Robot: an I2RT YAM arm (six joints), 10 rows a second.
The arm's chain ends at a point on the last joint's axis. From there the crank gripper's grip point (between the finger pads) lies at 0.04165 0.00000 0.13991 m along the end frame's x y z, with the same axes.
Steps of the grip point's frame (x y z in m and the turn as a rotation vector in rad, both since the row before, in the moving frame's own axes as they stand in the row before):
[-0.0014 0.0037 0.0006 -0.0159 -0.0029 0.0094]
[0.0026 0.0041 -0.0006 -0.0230 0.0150 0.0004]
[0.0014 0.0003 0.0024 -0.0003 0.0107 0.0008]
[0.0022 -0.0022 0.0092 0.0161 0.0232 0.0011]
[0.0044 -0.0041 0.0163 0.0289 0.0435 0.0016]
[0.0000 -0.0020 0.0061 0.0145 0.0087 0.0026]
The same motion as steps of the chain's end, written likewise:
[-0.0010 0.0011 0.0005 -0.0159 -0.0029 0.0094]
[0.0005 0.0009 0.0001 -0.0230 0.0150 0.0004]
[-0.0001 0.0002 0.0029 -0.0003 0.0107 0.0008]
[-0.0010 0.0000 0.0102 0.0161 0.0232 0.0011]
[-0.0016 -0.0002 0.0183 0.0289 0.0435 0.0016]
[-0.0012 -0.0001 0.0065 0.0145 0.0087 0.0026]

